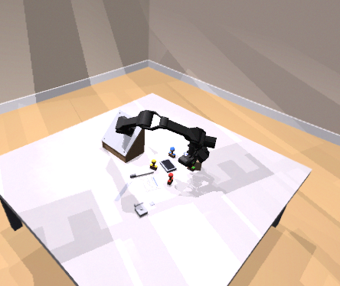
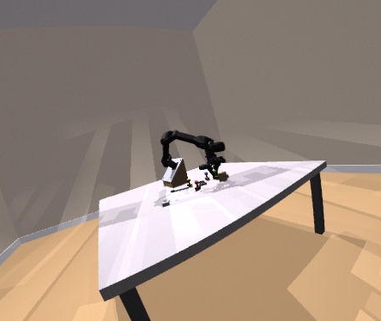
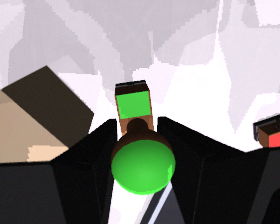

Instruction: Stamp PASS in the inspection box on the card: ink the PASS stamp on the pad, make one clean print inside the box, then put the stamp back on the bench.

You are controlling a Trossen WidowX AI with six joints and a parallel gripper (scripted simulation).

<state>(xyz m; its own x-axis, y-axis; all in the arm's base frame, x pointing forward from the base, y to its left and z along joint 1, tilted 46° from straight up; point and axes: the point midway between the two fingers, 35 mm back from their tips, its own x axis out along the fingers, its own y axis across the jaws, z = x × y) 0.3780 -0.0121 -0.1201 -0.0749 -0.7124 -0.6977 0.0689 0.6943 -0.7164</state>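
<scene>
Now: the dark ink pad 130 mm behind my gripper tip, 50 mm below it and 40 mm to the right of it. Round my gripper tip: green-knobbed stamp right at my gripper tip; cardboard box 60 mm to the left, 20 mm below; red stamp 130 mm to the right, 40 mm behind, 30 mm below.
</scene>
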